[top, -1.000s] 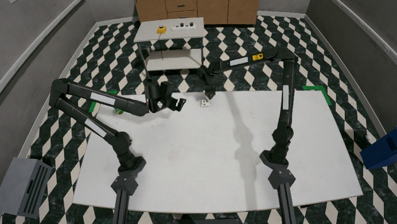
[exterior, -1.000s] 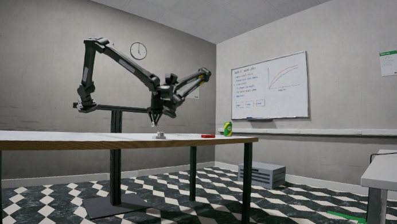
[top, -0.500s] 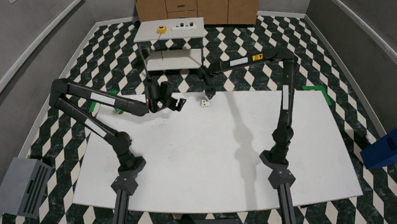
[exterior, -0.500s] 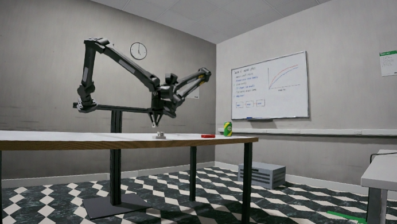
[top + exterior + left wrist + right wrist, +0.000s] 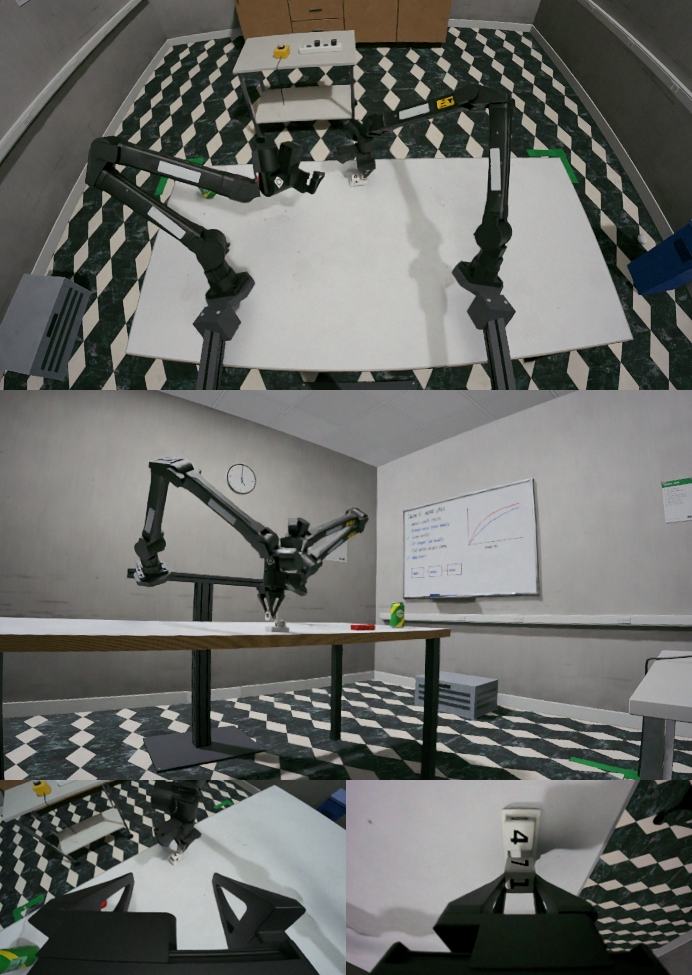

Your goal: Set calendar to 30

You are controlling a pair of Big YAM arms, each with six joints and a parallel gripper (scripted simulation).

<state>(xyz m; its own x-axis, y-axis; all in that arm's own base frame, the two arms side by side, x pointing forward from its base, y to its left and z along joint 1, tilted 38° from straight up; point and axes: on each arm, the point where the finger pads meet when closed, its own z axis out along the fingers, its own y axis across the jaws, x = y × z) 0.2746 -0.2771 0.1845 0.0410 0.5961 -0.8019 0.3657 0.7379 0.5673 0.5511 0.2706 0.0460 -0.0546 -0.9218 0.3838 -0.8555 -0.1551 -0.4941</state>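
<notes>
Now: right hand 3 cm to the right of the flat white tray and 5 cm above it. Also, from my right hand: flat red object (4 cm ahead, 41 cm to the left, 4 cm below).
</notes>
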